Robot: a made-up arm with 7 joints.
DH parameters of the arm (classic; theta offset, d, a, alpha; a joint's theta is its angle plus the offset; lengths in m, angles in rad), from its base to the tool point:
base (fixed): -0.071 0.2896 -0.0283 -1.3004
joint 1: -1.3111 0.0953 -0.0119 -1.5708
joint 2: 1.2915 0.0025 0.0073 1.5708
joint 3: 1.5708 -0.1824 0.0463 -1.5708
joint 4: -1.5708 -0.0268 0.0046 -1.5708
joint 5: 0 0.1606 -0.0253 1.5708
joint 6: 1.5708 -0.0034 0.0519 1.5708
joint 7: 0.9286 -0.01 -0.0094 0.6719
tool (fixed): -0.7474 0.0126 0 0
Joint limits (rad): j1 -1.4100..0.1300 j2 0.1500..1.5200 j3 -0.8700..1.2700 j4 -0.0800..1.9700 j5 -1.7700..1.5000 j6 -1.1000..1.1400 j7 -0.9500..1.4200
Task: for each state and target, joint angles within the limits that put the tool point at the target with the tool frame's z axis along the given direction. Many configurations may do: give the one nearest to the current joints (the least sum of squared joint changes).
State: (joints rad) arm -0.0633 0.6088 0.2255 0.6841 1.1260 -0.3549 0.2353
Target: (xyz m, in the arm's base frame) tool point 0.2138 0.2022 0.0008 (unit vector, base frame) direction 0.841 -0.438 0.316
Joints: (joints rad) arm -0.4011 0.2978 0.4192 0.9104 0.6724 -0.4474 0.6068
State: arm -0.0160 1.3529 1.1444 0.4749 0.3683 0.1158 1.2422
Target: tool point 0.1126 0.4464 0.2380 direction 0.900 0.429 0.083
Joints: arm 0.1300 1.1538 0.6971 0.4417 0.6454 0.6382 0.7186
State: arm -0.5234 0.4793 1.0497 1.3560 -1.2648 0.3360 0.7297
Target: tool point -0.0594 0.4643 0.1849 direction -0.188 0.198 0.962
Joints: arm 0.1300 1.2616 0.7420 1.8030 -1.2750 -0.7541 0.8300
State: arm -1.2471 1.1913 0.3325 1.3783 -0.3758 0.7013 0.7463
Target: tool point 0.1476 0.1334 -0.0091 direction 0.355 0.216 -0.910
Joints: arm -0.9438 0.3717 0.2090 1.9700 -0.0478 0.8543 0.5952
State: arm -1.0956 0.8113 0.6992 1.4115 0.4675 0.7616 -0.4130
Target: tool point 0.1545 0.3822 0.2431 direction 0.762 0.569 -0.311
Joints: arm -1.2329 1.4898 0.7275 1.9700 0.0623 1.1364 -0.2357
